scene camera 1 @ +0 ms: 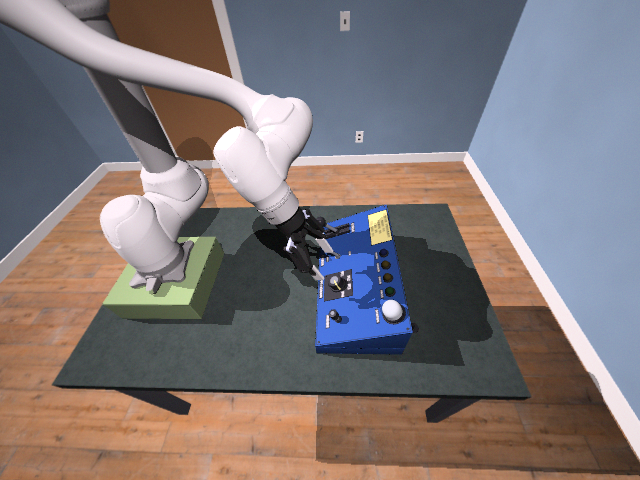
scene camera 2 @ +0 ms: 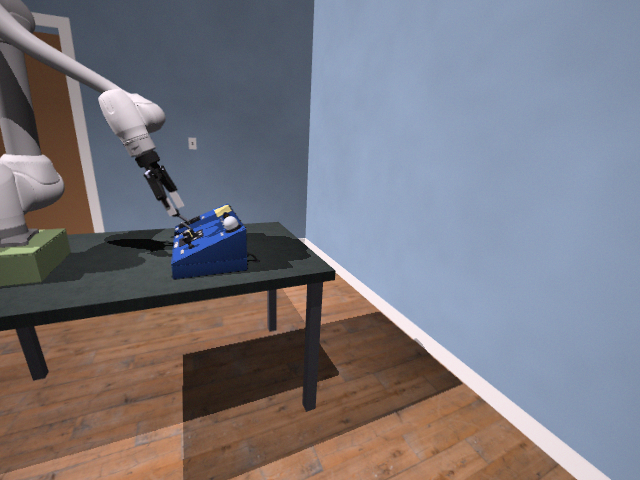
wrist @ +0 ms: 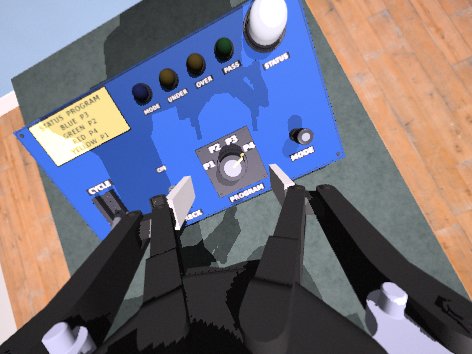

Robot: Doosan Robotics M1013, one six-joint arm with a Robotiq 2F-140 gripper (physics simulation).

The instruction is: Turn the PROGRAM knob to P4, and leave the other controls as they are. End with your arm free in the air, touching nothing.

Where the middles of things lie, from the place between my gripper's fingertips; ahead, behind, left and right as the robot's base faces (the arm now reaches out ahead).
I see my gripper 130 mm short of the blue control box (scene camera 1: 373,314), 40 mm to the right of it and 100 mm above it.
